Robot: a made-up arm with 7 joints. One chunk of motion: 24 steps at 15 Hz.
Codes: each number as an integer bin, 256 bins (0 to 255) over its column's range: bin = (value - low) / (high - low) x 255, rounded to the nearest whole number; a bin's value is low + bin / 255 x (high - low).
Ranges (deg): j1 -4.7..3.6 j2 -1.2..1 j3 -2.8..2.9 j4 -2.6..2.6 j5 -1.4..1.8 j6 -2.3..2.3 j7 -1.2..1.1
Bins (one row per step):
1: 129 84 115 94 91 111 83
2: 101 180 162 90 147 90 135
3: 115 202 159 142 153 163 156
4: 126 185 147 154 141 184 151
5: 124 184 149 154 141 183 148
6: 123 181 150 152 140 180 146
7: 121 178 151 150 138 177 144
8: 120 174 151 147 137 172 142
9: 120 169 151 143 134 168 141
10: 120 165 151 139 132 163 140
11: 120 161 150 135 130 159 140
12: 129 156 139 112 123 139 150
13: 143 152 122 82 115 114 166
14: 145 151 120 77 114 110 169
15: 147 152 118 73 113 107 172
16: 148 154 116 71 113 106 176
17: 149 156 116 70 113 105 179
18: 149 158 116 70 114 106 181
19: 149 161 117 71 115 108 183
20: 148 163 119 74 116 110 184
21: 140 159 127 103 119 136 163
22: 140 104 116 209 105 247 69
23: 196 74 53 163 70 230 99
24: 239 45 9 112 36 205 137
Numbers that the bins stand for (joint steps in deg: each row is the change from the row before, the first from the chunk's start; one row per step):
1: -0.501 -0.475 -0.229 -0.683 -0.258 -0.298 -0.451
2: -1.413 0.353 0.821 -0.765 0.445 -0.676 0.018
3: -0.957 0.543 0.754 0.296 0.520 0.640 0.207
4: -0.599 0.396 0.486 0.540 0.369 1.019 0.162
5: -0.664 0.387 0.531 0.540 0.369 1.001 0.135
6: -0.696 0.362 0.553 0.500 0.357 0.947 0.117
7: -0.762 0.336 0.575 0.459 0.332 0.893 0.099
8: -0.794 0.301 0.575 0.398 0.319 0.803 0.081
9: -0.794 0.258 0.575 0.316 0.282 0.731 0.072
10: -0.794 0.224 0.575 0.235 0.256 0.640 0.063
11: -0.794 0.189 0.553 0.153 0.231 0.568 0.063
12: -0.501 0.146 0.307 -0.316 0.144 0.207 0.153
13: -0.045 0.111 -0.073 -0.928 0.043 -0.244 0.297
14: 0.020 0.103 -0.118 -1.030 0.031 -0.316 0.324
15: 0.085 0.111 -0.162 -1.111 0.018 -0.370 0.351
16: 0.117 0.129 -0.207 -1.152 0.018 -0.388 0.387
17: 0.150 0.146 -0.207 -1.173 0.018 -0.406 0.415
18: 0.150 0.163 -0.207 -1.173 0.031 -0.388 0.433
19: 0.150 0.189 -0.185 -1.152 0.043 -0.352 0.451
20: 0.117 0.206 -0.140 -1.091 0.056 -0.316 0.460
21: -0.143 0.172 0.039 -0.500 0.093 0.153 0.270
22: -0.143 -0.303 -0.207 1.662 -0.082 2.156 -0.578
23: 1.680 -0.562 -1.615 0.724 -0.522 1.849 -0.307
24: 3.079 -0.812 -2.599 -0.316 -0.948 1.398 0.036

